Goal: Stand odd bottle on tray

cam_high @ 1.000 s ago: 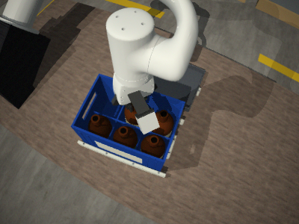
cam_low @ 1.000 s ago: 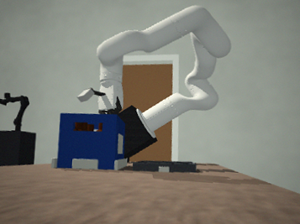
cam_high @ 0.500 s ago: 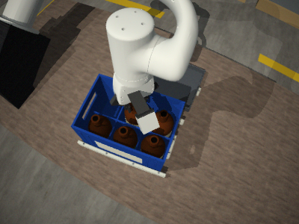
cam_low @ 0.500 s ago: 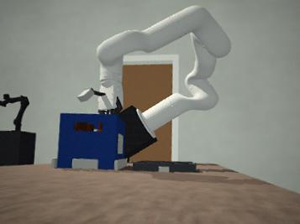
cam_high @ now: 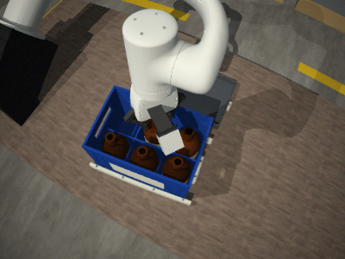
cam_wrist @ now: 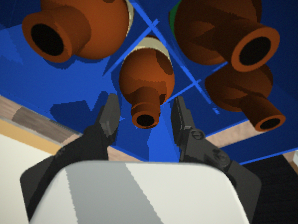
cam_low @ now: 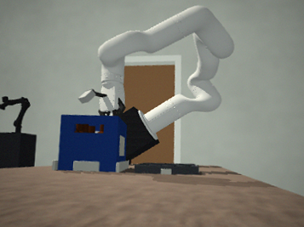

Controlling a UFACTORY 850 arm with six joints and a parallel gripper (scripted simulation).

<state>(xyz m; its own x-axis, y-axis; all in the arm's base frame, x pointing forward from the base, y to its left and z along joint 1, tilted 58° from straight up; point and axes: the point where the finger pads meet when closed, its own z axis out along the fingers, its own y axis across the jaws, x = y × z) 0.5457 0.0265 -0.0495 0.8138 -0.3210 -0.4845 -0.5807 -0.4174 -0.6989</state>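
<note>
My gripper is now 7 cm above the blue crate, 5 cm to the left of it and 1 cm short of it. Round my hand: dark grey tray (21 cm to the left, 15 cm below, 1 cm ahead).
</note>
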